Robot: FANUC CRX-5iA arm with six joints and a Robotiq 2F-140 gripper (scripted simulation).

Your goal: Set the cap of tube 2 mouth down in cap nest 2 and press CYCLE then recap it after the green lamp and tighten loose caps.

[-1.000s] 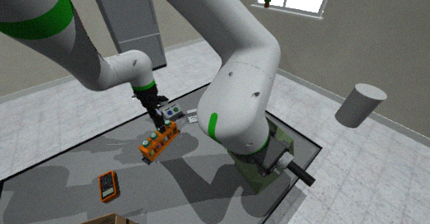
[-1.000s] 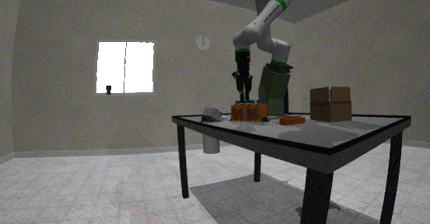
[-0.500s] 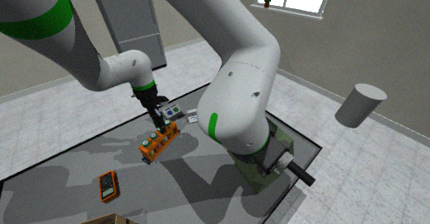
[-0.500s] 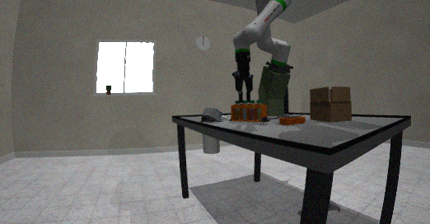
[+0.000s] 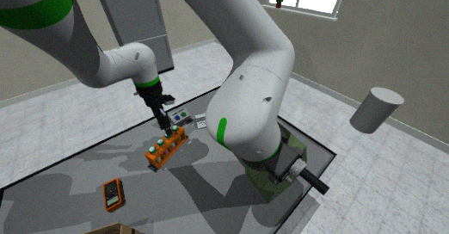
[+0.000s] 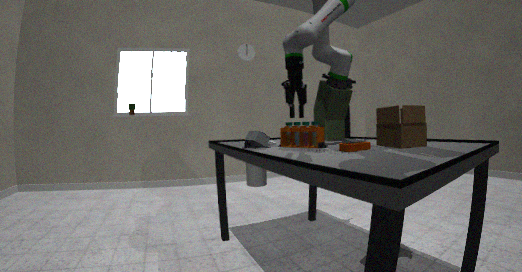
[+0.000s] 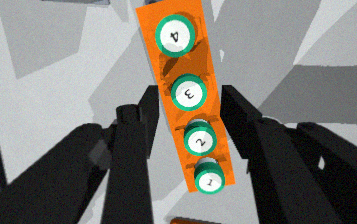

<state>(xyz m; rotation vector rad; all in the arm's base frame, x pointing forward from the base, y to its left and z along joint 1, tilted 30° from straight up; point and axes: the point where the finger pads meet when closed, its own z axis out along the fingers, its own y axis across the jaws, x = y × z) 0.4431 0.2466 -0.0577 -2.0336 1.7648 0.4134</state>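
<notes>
Right now the key housing is 16 cm ahead of my hand, 13 cm to the right of it and 12 cm below it.
</notes>
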